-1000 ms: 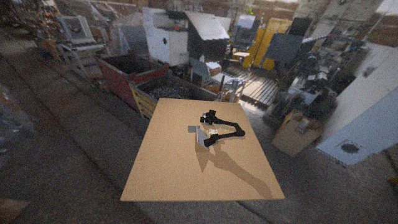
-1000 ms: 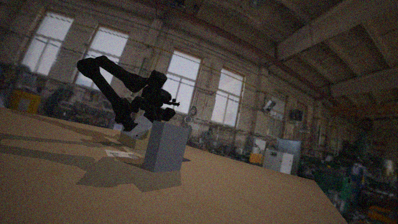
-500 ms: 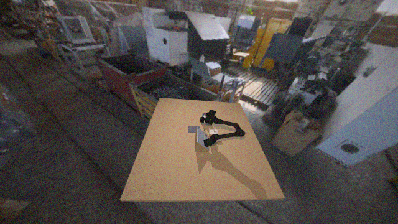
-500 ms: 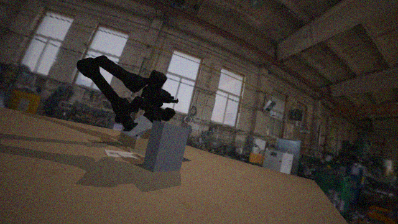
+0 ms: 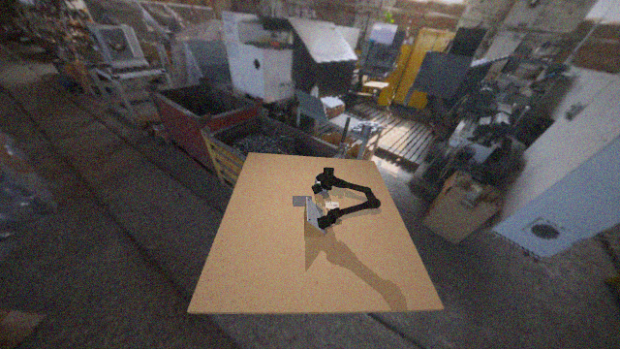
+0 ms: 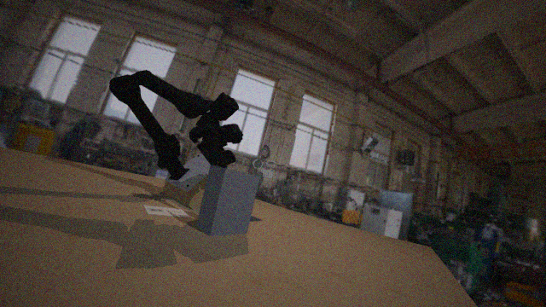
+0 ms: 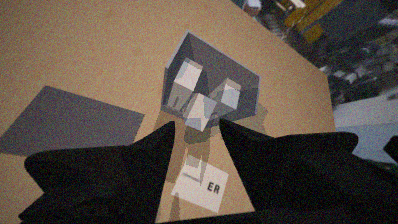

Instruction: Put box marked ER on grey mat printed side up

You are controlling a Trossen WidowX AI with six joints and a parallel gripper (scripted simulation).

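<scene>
Right now the paper is 80 mm behind my gripper tip, 80 mm to the right of it and 130 mm below it. Round my gripper tip: grey mat 30 mm behind, 150 mm to the left, 130 mm below.
</scene>
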